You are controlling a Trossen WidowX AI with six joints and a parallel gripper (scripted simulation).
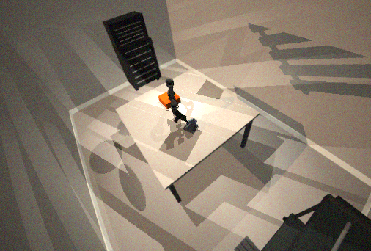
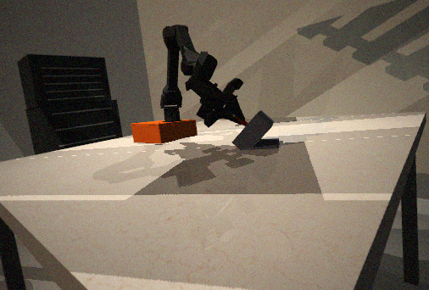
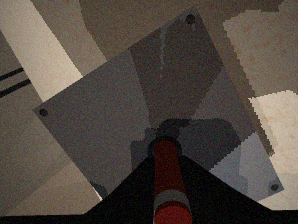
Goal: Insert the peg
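Now: gripper tip 10 mm past the red round peg and 10 mm below it. From my gripper tip the other things lie so: dark sloped panel 30 mm ahead, 10 mm to the left, 30 mm below.
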